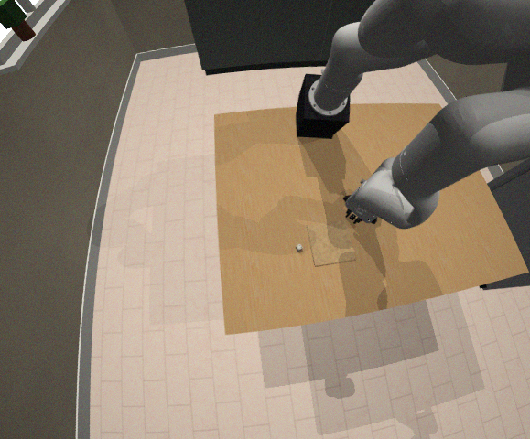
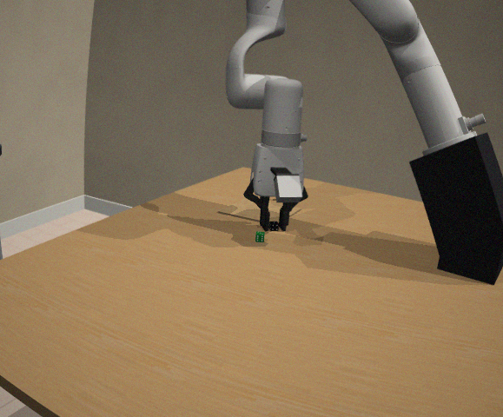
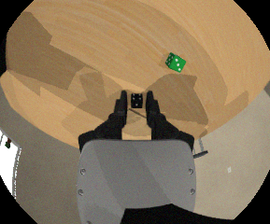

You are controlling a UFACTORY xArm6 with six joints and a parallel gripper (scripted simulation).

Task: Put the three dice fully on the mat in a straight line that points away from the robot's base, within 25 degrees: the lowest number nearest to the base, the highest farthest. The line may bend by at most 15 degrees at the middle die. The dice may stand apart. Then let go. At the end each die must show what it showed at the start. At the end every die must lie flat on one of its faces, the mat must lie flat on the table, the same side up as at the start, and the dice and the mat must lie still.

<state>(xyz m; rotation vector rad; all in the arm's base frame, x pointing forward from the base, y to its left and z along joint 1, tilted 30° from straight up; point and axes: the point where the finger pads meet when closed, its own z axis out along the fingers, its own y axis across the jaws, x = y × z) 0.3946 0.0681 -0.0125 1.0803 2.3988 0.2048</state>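
The black die lies 10 mm below my hand. Also, from my hand: white die: 90 mm ahead, 200 mm to the right, 10 mm below; thin tan mat: 80 mm ahead, 90 mm to the right, 20 mm below; green die: 10 mm behind, 70 mm to the left, 10 mm below.
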